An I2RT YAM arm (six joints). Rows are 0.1 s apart.
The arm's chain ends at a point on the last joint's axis. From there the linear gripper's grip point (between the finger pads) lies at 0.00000 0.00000 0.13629 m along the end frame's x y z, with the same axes.
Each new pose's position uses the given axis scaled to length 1; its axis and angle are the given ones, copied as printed.
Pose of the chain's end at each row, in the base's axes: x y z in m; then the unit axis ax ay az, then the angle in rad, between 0 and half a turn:
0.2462 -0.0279 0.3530 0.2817 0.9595 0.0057 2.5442
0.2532 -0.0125 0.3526 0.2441 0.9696 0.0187 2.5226
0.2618 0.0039 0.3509 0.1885 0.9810 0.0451 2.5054
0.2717 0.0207 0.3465 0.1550 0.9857 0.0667 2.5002
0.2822 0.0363 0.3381 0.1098 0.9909 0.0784 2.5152
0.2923 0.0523 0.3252 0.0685 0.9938 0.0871 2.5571
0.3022 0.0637 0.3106 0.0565 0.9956 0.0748 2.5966
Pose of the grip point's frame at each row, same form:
0.3202 -0.0481 0.2403 0.2817 0.9595 0.0057 2.5442
0.3310 -0.0273 0.2417 0.2441 0.9696 0.0187 2.5226
0.3433 -0.0005 0.2418 0.1885 0.9810 0.0451 2.5054
0.3546 0.0242 0.2384 0.1550 0.9857 0.0667 2.5002
0.3635 0.0467 0.2292 0.1098 0.9909 0.0784 2.5152
0.3685 0.0688 0.2134 0.0685 0.9938 0.0871 2.5571
0.3736 0.0785 0.1955 0.0565 0.9956 0.0748 2.5966

